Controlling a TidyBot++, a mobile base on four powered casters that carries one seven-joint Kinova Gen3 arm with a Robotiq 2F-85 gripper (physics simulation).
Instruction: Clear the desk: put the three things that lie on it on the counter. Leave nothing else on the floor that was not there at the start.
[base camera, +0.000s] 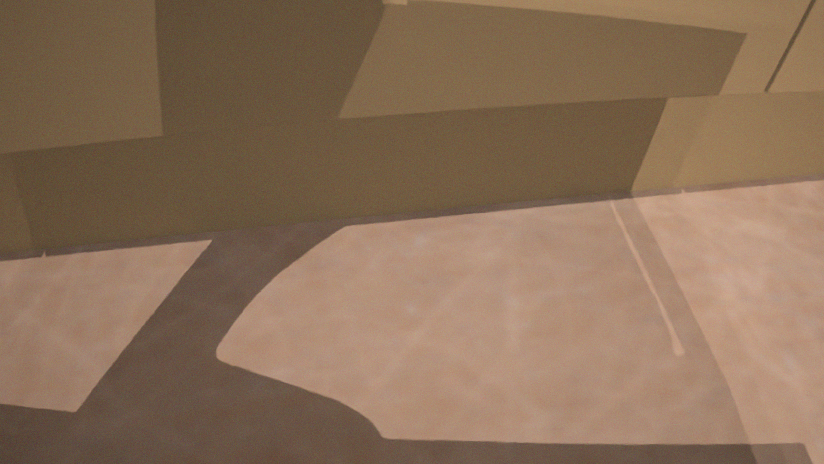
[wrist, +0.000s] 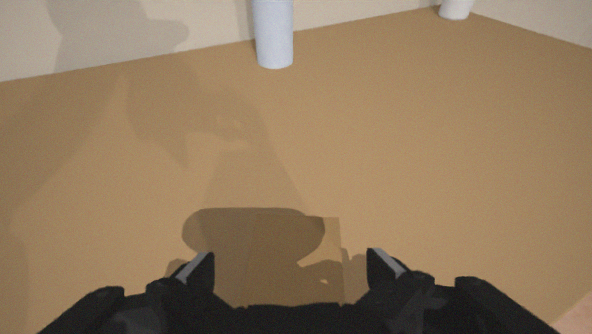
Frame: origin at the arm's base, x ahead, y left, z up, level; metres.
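Where they show: gripper, between the fingertips: (wrist: 291, 266).
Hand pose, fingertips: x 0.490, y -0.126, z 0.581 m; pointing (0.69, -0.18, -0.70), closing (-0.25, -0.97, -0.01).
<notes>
After its pixels a point has its place.
My gripper (wrist: 291, 266) {z 0.581, x 0.490, y -0.126 m} is open over the brown counter (wrist: 425, 130) {z 0.514, x 0.646, y -0.350 m} in the wrist view. A brown box (wrist: 295, 272) {z 0.564, x 0.493, y -0.130 m}, nearly the same colour as the counter, stands between the spread fingers, with a gap on each side. The gripper's shadow falls across it, and its near end is hidden by the gripper's body. The gripper does not show in the base camera view. The desk does not show in either view.
A pale blue cylinder (wrist: 274, 37) {z 0.565, x 0.871, y -0.207 m} stands on the counter by the back wall (wrist: 210, 20) {z 0.554, x 1.019, y -0.115 m}. The bottom of a white bottle (wrist: 455, 9) {z 0.537, x 0.997, y -0.666 m} shows near the back corner. In the base camera view the cabinet front (base camera: 403, 155) {z -0.325, x 0.449, y 0.025 m} rises above the pinkish floor (base camera: 461, 322) {z -0.396, x 0.325, y -0.029 m}.
</notes>
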